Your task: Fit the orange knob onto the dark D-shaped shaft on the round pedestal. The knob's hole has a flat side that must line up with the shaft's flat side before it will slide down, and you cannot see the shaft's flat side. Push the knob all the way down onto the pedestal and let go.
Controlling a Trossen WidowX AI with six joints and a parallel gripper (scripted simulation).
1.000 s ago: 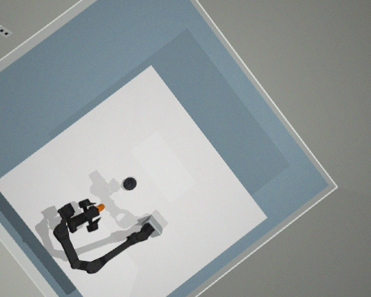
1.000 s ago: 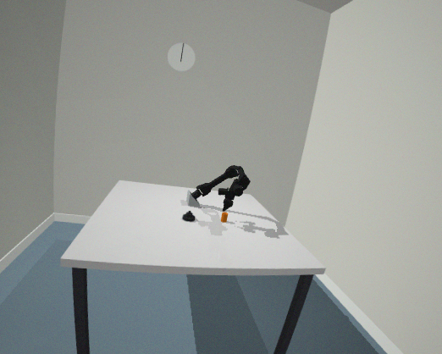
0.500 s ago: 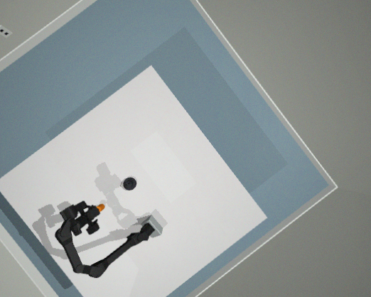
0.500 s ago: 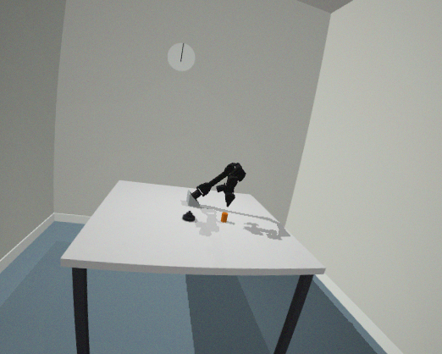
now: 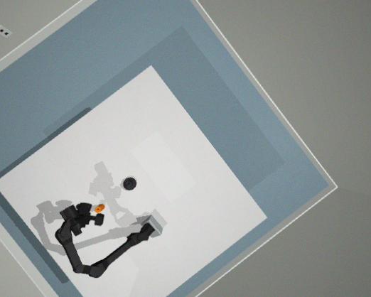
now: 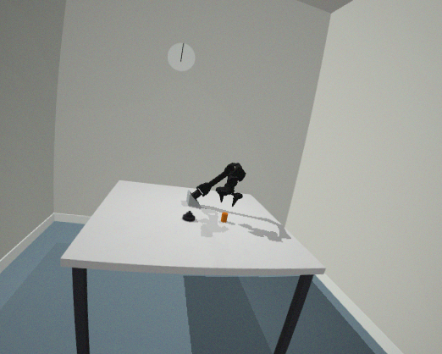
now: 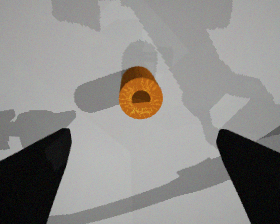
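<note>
Now: gripper tip 10 cm above the orange knob. From my gripper tip the other things lie so: pedestal (24 cm to the right, 9 cm below, 2 cm behind).
</note>
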